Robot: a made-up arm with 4 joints.
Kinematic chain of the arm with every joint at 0, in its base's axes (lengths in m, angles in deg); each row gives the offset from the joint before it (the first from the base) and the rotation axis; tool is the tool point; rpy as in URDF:
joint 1: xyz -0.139 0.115 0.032 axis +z
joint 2: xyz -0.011 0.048 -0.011 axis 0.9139 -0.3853 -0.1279
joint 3: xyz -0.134 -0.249 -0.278 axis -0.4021 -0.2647 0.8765
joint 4: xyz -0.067 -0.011 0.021 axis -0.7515 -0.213 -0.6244
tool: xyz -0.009 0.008 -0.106 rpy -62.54 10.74 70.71
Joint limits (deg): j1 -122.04..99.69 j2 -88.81..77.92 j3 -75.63..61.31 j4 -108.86..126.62
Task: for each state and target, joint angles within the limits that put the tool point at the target. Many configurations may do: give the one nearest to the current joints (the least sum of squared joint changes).
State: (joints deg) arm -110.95 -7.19 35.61 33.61
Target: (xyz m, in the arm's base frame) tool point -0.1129 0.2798 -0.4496
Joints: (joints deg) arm -122.04 25.03 0.21 29.17
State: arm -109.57 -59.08 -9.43 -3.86
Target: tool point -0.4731 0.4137 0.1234
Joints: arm -102.09 -60.31 5.08 4.93
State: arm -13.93 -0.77 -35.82 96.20
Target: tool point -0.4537 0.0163 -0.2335
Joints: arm -12.07 -1.92 -70.27 104.22
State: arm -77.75 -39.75 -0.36 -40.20
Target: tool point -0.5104 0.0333 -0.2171
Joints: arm -32.77 -18.82 0.66 -31.23
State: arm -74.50 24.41 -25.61 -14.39
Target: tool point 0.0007 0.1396 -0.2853
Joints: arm -109.20 39.18 -75.63 -42.78
